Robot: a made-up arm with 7 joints.
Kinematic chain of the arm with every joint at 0, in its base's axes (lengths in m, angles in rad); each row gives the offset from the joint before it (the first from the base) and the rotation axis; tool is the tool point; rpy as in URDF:
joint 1: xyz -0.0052 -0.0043 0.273 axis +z
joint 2: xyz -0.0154 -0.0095 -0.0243 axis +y
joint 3: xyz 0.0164 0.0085 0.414 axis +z
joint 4: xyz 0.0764 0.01 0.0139 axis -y
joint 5: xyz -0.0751 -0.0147 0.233 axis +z
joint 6: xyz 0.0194 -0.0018 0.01 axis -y
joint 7: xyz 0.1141 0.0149 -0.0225 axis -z
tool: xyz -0.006 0.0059 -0.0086 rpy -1.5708 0 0
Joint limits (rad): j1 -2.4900..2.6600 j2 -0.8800..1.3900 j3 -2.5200..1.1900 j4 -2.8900..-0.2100 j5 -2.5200..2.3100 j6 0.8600..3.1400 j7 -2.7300..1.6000
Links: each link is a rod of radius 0.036 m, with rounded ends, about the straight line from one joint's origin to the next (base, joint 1, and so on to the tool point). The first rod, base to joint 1, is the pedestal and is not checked.
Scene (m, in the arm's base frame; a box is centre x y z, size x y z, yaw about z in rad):
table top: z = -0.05
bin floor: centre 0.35 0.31 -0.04 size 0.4 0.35 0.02 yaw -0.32
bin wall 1: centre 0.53 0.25 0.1 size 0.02 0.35 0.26 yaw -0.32
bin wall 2: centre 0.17 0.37 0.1 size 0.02 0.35 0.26 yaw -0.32
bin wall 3: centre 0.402 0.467 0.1 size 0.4 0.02 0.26 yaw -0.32
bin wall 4: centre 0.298 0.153 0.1 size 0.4 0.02 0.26 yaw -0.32
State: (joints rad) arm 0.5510 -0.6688 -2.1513 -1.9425 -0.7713 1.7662 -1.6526
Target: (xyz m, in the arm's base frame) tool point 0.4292 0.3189 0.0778
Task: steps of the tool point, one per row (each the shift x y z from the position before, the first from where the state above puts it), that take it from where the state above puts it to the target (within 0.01 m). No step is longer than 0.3 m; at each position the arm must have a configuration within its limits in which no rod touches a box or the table.
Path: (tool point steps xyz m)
1: 0.2181 0.0276 0.1395
2: 0.2150 0.1358 0.0745
3: 0.1565 0.2161 -0.0069
4: 0.0602 0.2440 -0.0876
5: -0.0448 0.2108 -0.1498
6: 0.0068 0.0173 -0.1288
7: -0.0068 -0.0173 -0.1375

